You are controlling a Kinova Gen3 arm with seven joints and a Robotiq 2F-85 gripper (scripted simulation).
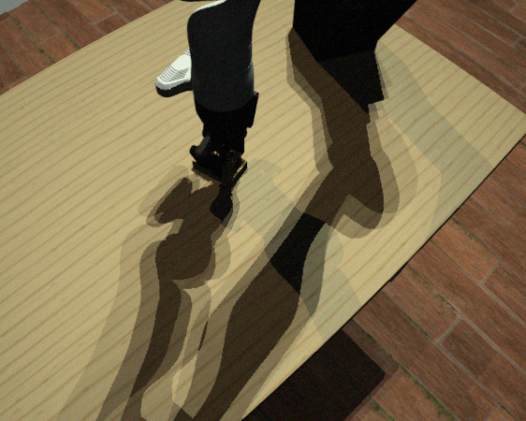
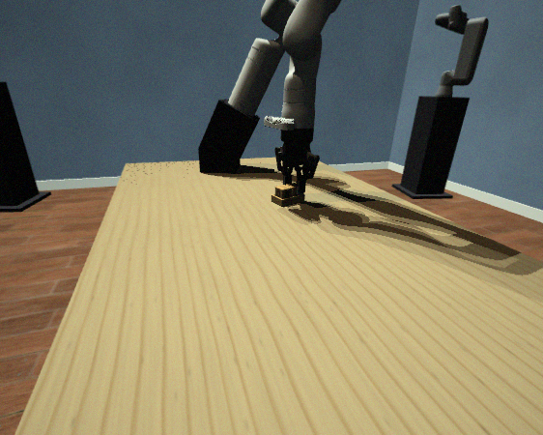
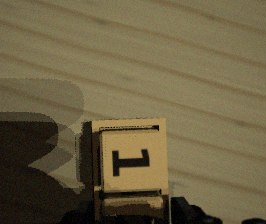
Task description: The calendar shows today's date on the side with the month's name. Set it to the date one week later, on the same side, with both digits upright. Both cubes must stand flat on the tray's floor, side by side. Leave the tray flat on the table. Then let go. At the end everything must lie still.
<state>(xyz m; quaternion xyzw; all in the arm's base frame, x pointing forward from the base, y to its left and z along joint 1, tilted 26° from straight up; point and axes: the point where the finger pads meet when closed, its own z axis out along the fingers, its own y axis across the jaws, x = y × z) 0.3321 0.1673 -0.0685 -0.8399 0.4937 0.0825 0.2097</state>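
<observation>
Now: hand 10 mm above the cube. Also, from my hand: wooden tray: 30 mm below, 10 mm to the right, 10 mm ahead.
</observation>
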